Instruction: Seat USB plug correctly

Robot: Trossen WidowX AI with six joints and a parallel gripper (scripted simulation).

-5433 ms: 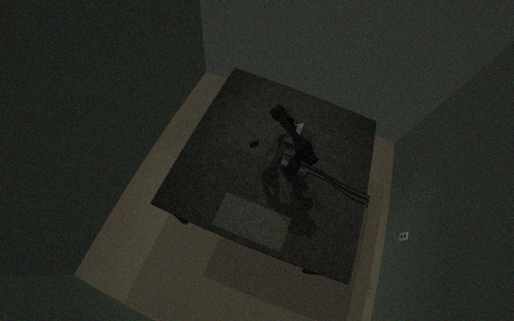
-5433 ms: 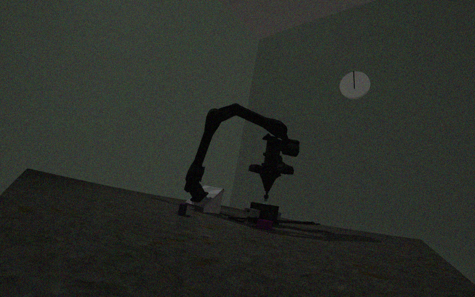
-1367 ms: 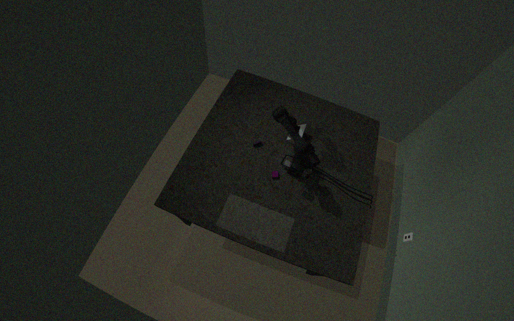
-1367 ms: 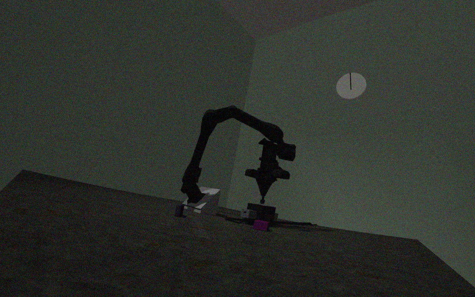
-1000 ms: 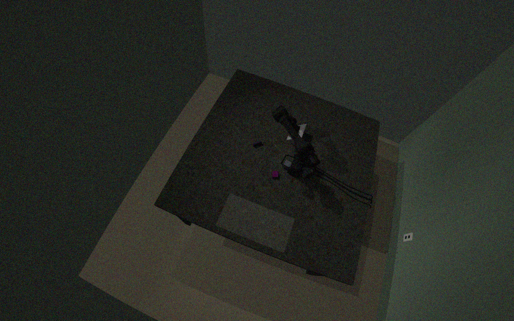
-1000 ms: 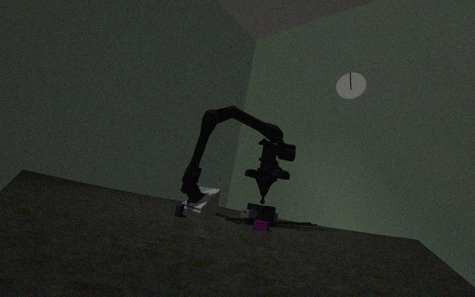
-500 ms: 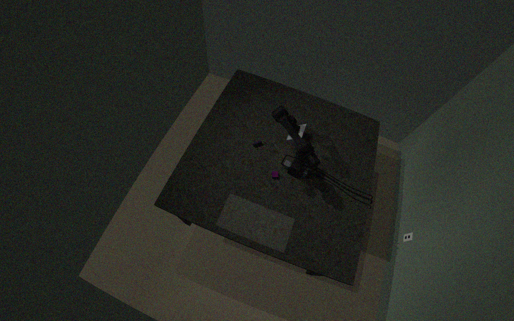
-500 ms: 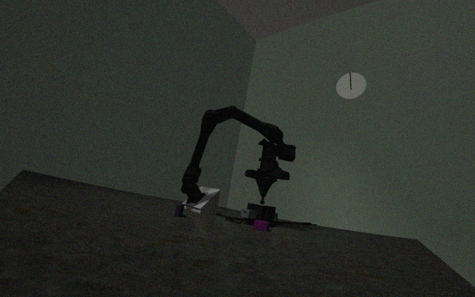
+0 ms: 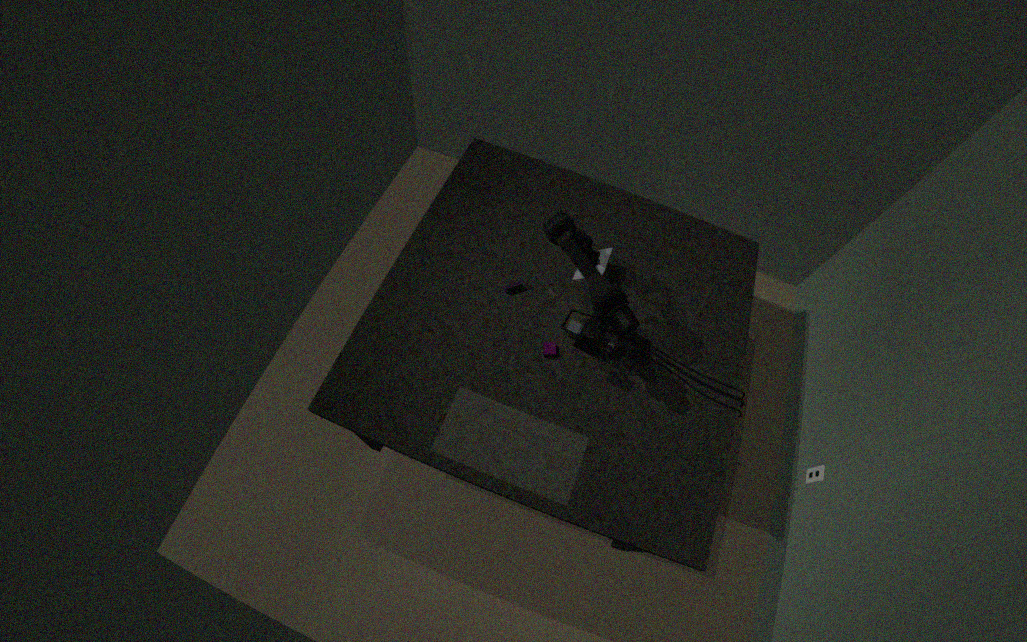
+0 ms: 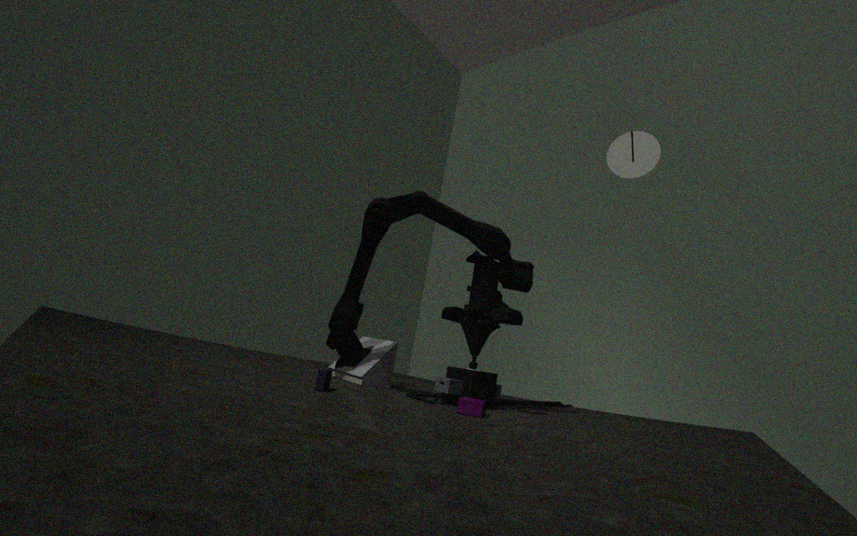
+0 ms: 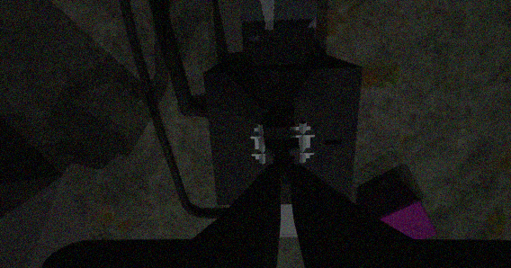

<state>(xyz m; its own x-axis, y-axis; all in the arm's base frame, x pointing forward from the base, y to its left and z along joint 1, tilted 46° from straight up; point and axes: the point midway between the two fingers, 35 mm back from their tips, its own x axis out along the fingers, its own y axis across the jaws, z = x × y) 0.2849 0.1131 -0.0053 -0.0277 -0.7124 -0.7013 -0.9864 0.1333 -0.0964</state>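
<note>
Now: gripper tip 2 cm above the dark USB plug. The rest, counted from my gripper tip: magenta block: 8 cm ahead, 11 cm to the right, 9 cm below; USB socket: 4 cm below.
</note>
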